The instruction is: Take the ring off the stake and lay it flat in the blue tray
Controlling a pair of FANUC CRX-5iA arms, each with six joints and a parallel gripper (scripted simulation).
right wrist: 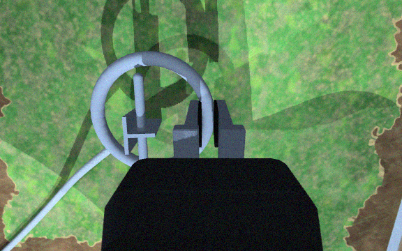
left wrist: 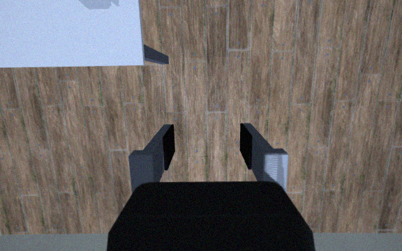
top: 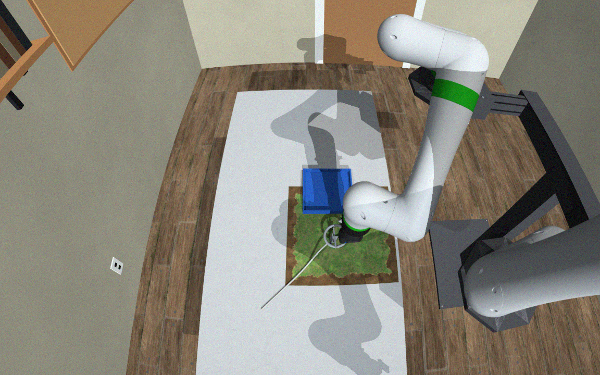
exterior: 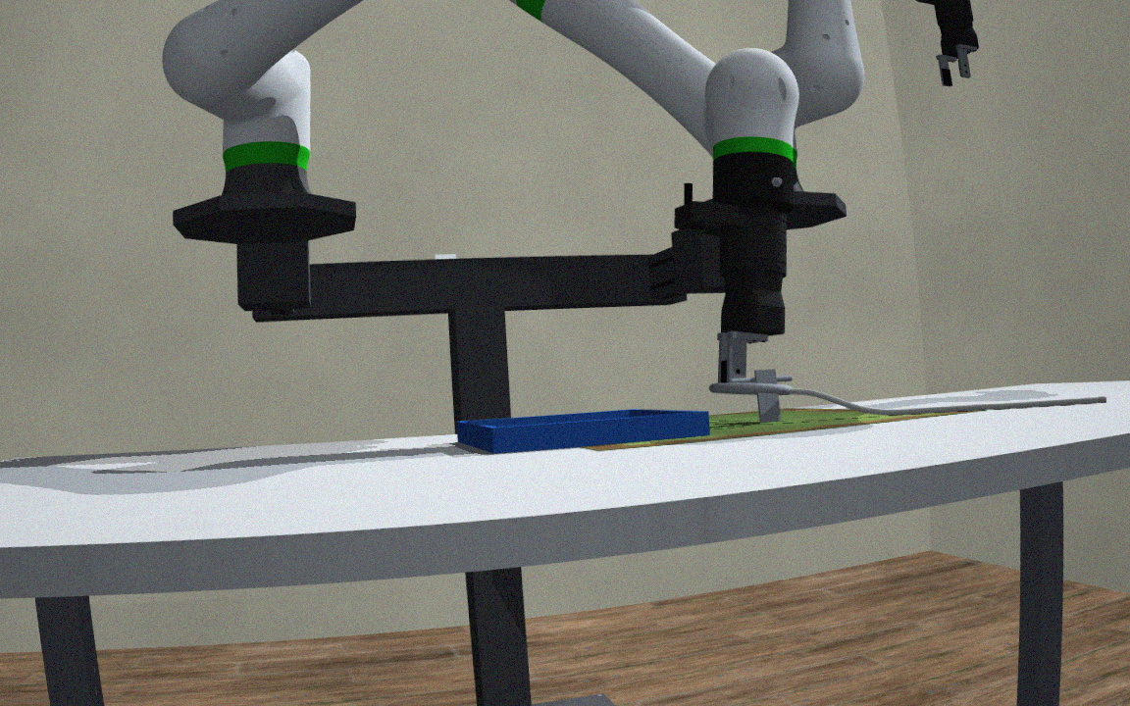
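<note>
The grey ring lies 40 mm ahead of my right hand and 10 mm below it. Also, from my right hand: blue tray (60 mm ahead, 200 mm to the right, 40 mm below); then grey stake (50 mm ahead, 10 mm to the left, 20 mm below); then mat (10 mm ahead, 20 mm to the right, 60 mm below).
</note>
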